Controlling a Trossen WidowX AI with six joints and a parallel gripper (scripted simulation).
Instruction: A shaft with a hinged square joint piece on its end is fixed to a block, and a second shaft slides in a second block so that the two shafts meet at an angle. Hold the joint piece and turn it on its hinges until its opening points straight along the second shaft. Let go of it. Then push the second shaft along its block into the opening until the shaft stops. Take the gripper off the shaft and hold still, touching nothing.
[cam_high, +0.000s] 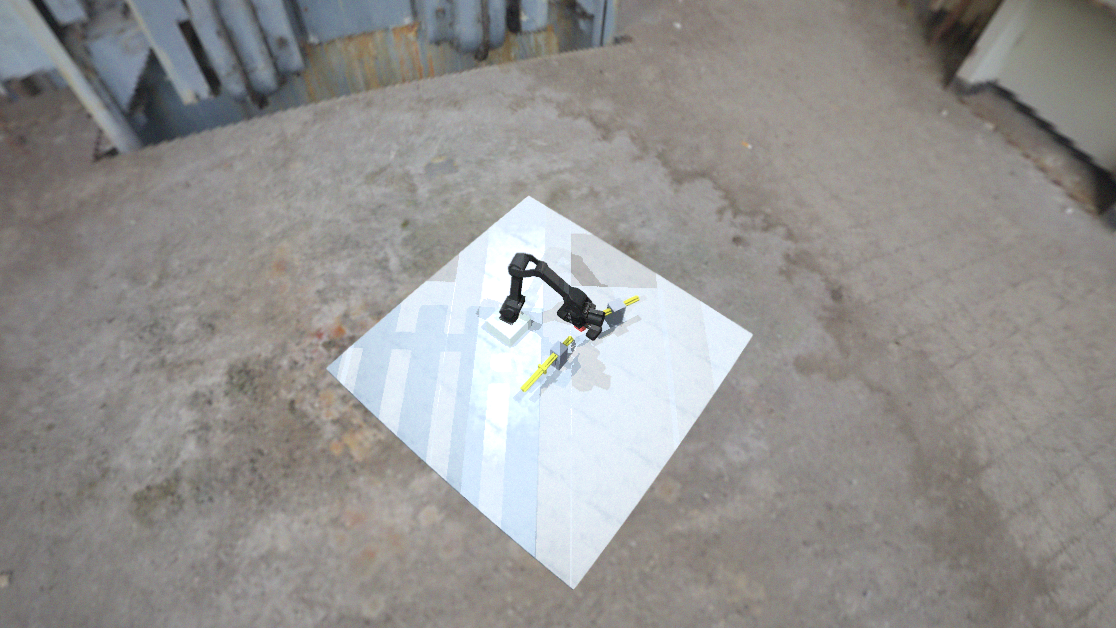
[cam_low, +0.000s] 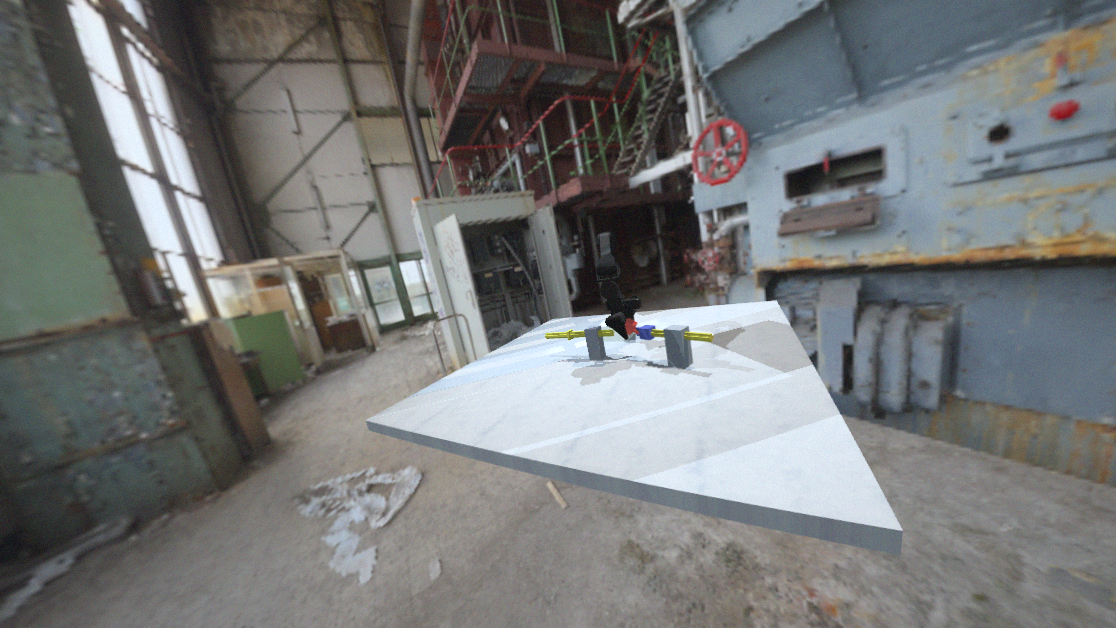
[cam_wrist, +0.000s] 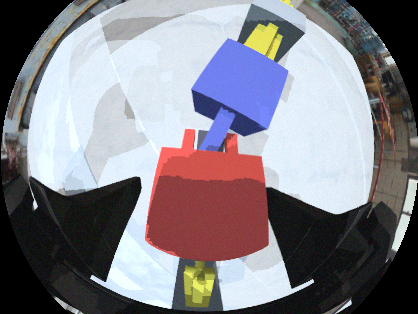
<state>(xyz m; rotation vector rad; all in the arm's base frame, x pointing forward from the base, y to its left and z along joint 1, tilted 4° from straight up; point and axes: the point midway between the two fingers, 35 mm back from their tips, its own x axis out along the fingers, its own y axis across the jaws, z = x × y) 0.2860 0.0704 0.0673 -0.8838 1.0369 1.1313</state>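
Right now my gripper tip is 30 mm below the red joint piece.
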